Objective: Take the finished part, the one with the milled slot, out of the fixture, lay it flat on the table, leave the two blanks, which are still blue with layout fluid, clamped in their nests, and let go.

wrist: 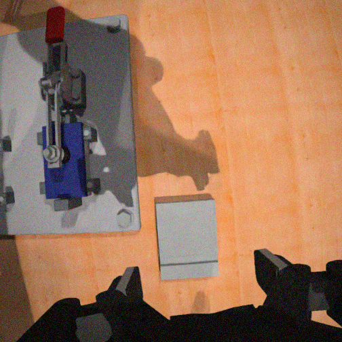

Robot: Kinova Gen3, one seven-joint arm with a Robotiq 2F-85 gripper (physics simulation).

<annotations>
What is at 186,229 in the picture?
A finished part.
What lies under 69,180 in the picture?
A blue blank.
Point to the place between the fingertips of my gripper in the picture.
198,273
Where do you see a grey fixture plate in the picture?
At 104,57
</annotations>
